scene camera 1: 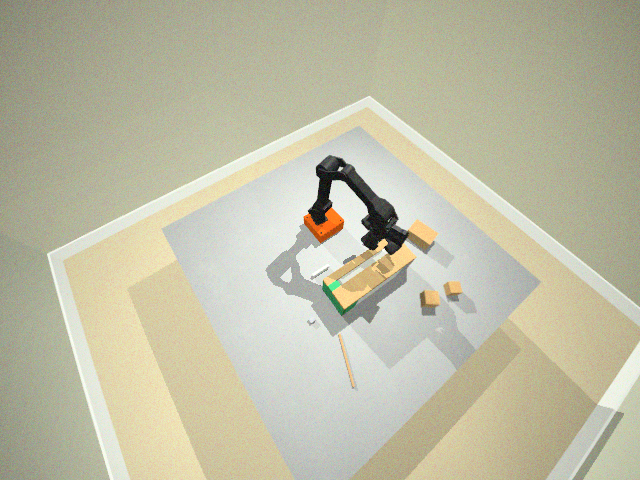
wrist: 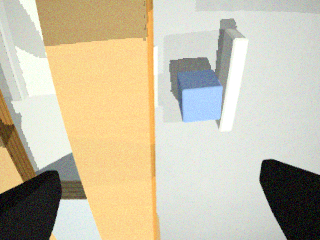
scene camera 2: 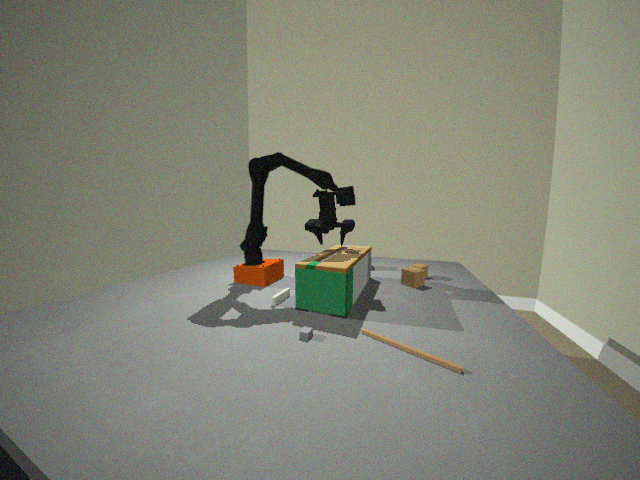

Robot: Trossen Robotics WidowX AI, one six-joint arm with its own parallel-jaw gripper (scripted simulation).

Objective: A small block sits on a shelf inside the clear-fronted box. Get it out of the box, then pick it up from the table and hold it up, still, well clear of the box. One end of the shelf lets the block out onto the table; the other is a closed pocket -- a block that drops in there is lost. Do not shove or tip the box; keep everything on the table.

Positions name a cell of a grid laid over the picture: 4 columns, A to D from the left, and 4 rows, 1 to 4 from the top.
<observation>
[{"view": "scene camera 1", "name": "box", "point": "C3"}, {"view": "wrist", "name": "my gripper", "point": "C3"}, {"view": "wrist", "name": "blue block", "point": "C2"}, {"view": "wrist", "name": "box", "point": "B2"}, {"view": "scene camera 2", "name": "my gripper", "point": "C3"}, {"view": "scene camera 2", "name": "box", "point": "C3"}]
</observation>
